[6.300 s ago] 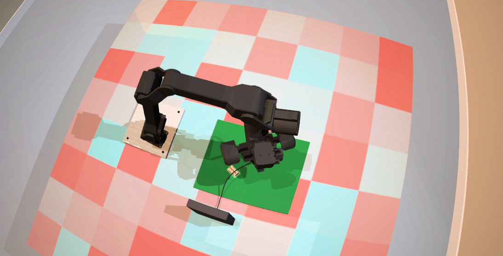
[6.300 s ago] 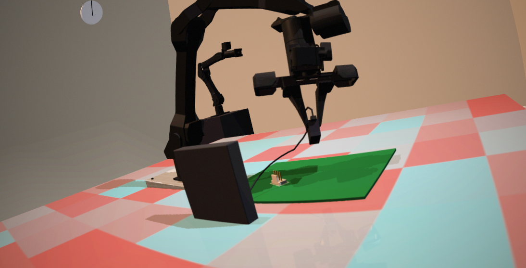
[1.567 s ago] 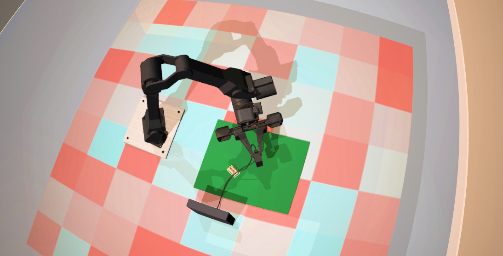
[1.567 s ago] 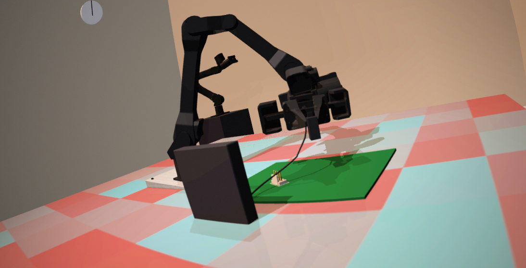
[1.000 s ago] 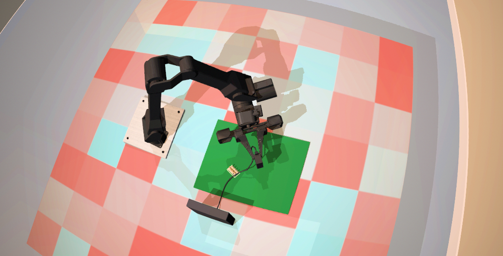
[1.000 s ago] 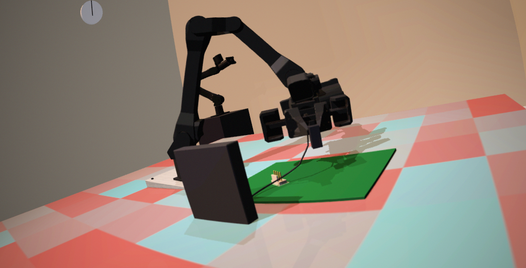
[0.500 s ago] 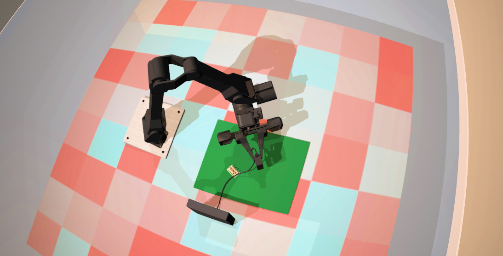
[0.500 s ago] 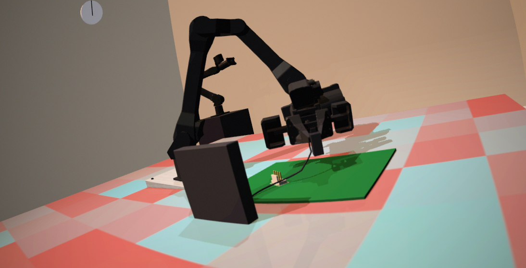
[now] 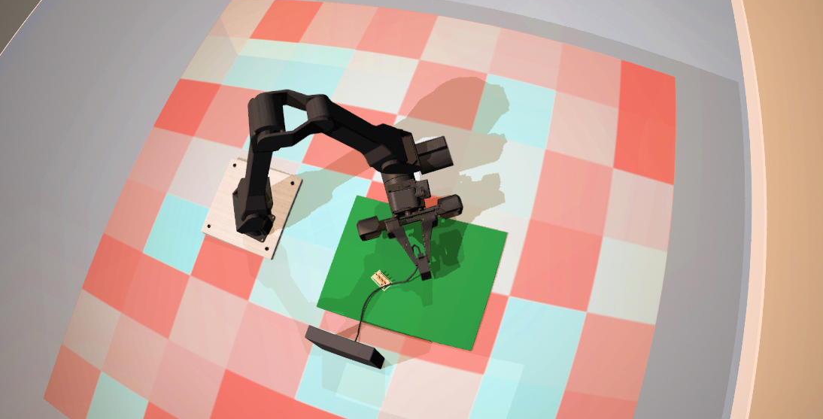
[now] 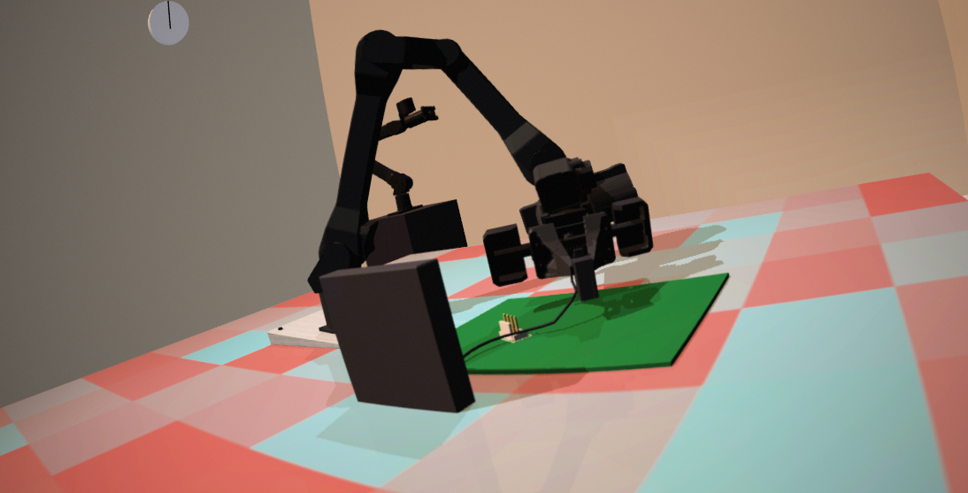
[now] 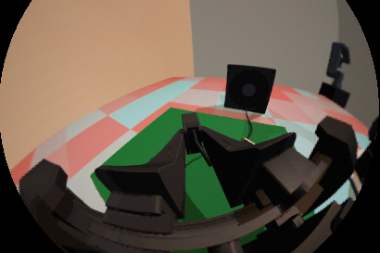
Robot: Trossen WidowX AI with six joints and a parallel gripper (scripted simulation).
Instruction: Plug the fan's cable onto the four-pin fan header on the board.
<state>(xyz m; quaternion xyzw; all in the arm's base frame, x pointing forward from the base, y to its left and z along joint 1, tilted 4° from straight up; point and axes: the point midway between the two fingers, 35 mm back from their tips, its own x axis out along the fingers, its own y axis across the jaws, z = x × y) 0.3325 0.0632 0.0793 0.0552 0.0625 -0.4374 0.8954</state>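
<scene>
Now: the green board 20 mm behind my gripper tip, 10 mm to the right of it and 70 mm below it. The rest, counted from my gripper tip: four-pin fan header (70 mm behind, 40 mm to the right, 60 mm below); black plug (10 mm below); black fan (60 mm behind, 190 mm to the right).
</scene>
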